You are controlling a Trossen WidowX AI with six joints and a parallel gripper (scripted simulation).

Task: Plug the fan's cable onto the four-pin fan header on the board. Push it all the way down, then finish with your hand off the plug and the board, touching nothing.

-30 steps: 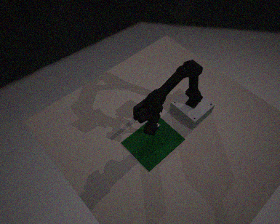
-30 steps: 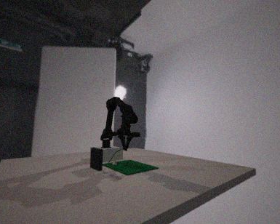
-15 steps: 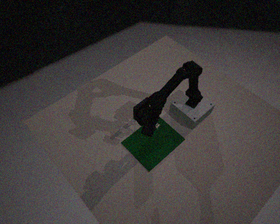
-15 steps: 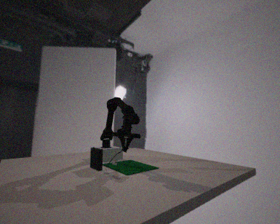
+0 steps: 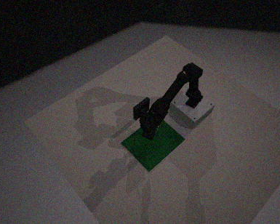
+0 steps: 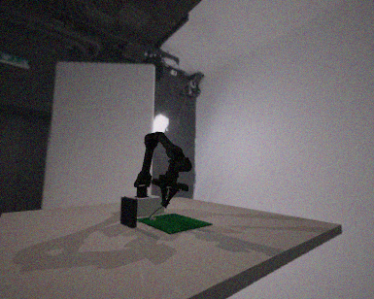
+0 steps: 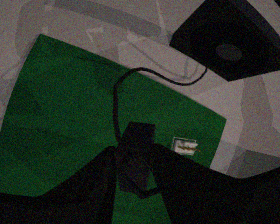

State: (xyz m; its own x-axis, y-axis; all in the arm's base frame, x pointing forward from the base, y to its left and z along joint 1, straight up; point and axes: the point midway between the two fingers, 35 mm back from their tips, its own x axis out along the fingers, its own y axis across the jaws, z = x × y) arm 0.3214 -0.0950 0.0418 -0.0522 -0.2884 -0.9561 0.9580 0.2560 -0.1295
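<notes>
My gripper tip is now 11 cm above the green board, 4 cm to the right of it and 1 cm short of it. Also, from my gripper tip: fan plug (1 cm to the left, 1 cm below, 1 cm behind); black fan (13 cm to the right, 10 cm behind, 4 cm below); four-pin fan header (10 cm below, 9 cm behind).
</notes>
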